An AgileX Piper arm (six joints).
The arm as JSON. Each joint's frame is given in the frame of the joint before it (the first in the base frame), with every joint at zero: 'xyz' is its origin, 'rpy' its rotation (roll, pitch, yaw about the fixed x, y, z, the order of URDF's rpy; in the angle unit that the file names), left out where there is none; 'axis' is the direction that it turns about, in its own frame. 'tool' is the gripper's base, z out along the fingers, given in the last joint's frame.
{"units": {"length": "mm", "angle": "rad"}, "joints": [
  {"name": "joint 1", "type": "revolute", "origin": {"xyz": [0.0, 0.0, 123.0]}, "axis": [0.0, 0.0, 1.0]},
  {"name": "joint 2", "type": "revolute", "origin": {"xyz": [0.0, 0.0, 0.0]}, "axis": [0.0, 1.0, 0.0]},
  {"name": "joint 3", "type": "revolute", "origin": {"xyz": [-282.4, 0.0, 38.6]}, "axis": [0.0, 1.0, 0.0]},
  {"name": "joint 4", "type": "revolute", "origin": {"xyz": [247.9, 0.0, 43.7]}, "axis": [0.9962, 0.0, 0.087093]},
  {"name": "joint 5", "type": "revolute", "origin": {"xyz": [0.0, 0.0, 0.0]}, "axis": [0.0, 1.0, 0.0]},
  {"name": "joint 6", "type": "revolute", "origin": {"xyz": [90.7, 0.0, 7.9]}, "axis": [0.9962, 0.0, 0.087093]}
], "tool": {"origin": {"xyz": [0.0, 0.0, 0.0], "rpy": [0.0, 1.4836, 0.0]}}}
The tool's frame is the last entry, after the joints.
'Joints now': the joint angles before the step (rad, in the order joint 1, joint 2, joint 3, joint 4, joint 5, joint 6). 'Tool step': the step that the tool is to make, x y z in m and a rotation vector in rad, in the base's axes. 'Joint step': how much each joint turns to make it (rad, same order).
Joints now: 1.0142 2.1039 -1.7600 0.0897 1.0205 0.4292
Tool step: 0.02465 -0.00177 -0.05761 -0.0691 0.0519 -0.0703
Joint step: -0.0471 0.1260 0.0036 0.0021 -0.0450 0.0193
